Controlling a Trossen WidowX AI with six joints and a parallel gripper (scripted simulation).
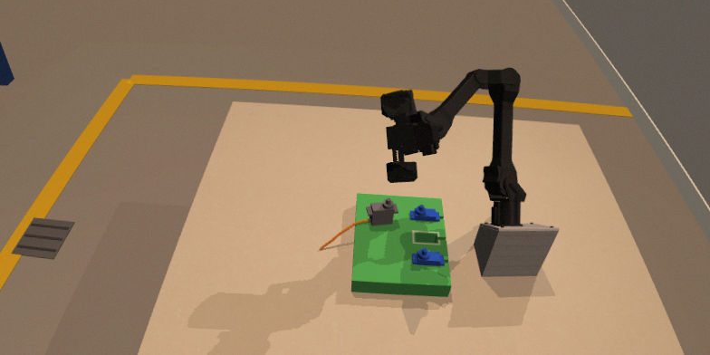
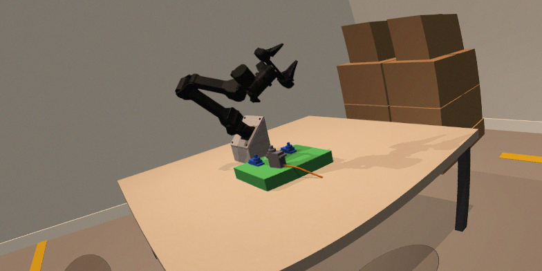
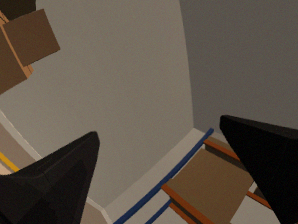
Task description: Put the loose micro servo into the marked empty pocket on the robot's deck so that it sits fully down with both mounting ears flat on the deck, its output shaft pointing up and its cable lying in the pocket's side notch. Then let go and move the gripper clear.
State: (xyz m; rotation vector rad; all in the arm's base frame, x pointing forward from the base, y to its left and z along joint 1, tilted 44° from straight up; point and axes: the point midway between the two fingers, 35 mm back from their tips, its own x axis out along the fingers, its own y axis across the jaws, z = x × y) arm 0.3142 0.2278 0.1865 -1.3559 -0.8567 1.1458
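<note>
Now: the green deck 41 cm below my gripper tip, 9 cm to the right of it and 2 cm behind it.
</note>
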